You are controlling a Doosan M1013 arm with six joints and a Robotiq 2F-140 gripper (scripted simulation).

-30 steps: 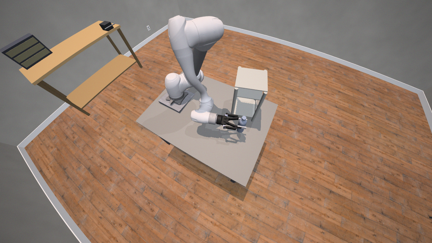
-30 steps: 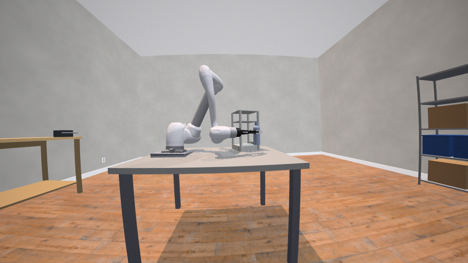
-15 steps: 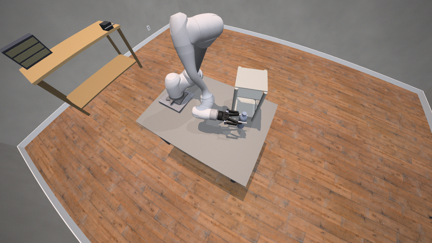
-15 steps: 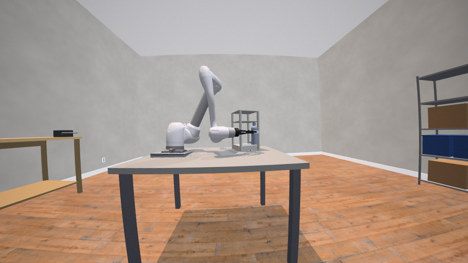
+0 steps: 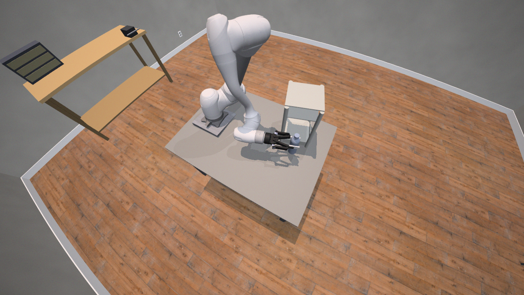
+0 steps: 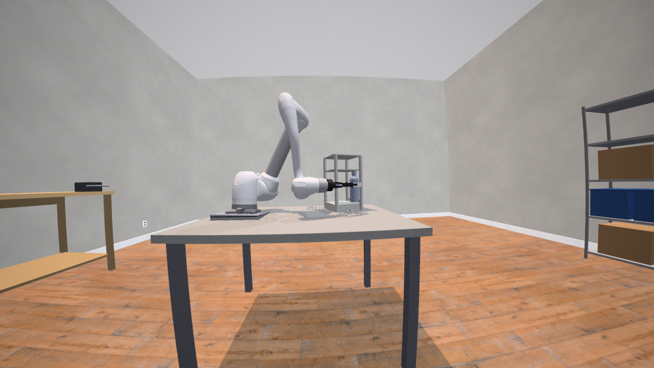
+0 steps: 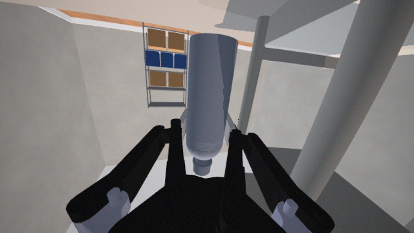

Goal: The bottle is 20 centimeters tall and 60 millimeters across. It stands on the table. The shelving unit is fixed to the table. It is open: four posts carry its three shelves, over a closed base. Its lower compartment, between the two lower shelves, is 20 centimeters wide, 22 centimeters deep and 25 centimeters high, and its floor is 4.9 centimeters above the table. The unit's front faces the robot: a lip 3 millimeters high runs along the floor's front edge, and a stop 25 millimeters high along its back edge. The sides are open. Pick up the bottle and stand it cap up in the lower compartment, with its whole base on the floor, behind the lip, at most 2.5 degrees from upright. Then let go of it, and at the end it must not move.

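My gripper is now 210 mm to the right of the shelving unit, 30 mm past it and 10 mm below it.
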